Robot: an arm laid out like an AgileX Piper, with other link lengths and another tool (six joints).
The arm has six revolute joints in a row. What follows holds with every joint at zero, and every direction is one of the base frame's. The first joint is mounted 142.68 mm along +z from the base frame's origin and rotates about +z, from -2.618 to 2.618 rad. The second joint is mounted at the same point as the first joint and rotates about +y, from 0 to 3.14 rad. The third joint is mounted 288.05 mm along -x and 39.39 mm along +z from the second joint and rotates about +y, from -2.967 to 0 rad. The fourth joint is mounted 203.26 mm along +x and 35.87 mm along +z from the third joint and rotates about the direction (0.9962, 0, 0.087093), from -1.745 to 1.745 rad. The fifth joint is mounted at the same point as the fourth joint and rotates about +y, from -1.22 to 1.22 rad. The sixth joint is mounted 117.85 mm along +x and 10.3 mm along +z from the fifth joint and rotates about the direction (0.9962, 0, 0.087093), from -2.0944 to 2.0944 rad. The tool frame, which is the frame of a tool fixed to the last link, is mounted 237.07 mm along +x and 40 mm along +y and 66.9 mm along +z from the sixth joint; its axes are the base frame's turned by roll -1.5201, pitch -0.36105 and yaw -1.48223 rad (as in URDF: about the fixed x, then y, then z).
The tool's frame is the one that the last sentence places.
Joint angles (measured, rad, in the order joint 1, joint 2, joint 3, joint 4, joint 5, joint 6), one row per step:
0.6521 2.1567 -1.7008 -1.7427 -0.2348 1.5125
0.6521 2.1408 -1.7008 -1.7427 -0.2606 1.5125
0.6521 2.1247 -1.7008 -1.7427 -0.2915 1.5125
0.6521 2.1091 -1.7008 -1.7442 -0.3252 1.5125
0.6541 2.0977 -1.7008 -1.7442 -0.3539 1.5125
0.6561 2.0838 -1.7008 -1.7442 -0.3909 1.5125
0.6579 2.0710 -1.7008 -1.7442 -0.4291 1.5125
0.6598 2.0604 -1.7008 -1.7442 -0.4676 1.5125
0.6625 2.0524 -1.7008 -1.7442 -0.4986 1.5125
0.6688 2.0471 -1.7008 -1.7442 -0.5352 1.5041
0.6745 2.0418 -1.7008 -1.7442 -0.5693 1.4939
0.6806 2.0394 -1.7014 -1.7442 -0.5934 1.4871
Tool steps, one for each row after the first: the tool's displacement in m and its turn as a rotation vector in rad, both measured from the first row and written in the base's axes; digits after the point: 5 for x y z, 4 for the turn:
-0.00894 0.00401 0.01113 0.0141 -0.0037 0.0238
-0.01978 0.00856 0.02231 0.0289 -0.0060 0.0524
-0.03187 0.01317 0.03286 0.0423 -0.0080 0.0843
-0.04330 0.01776 0.04069 0.0533 -0.0077 0.1131
-0.05793 0.02296 0.05019 0.0666 -0.0068 0.1499
-0.07306 0.02774 0.05890 0.0792 -0.0048 0.1876
-0.08840 0.03216 0.06612 0.0902 -0.0011 0.2258
-0.10153 0.03579 0.07156 0.0986 0.0023 0.2578
-0.11895 0.04106 0.07494 0.1023 0.0031 0.3016
-0.13538 0.04526 0.07827 0.1050 0.0013 0.3430
-0.14807 0.04873 0.08010 0.1068 0.0010 0.3742

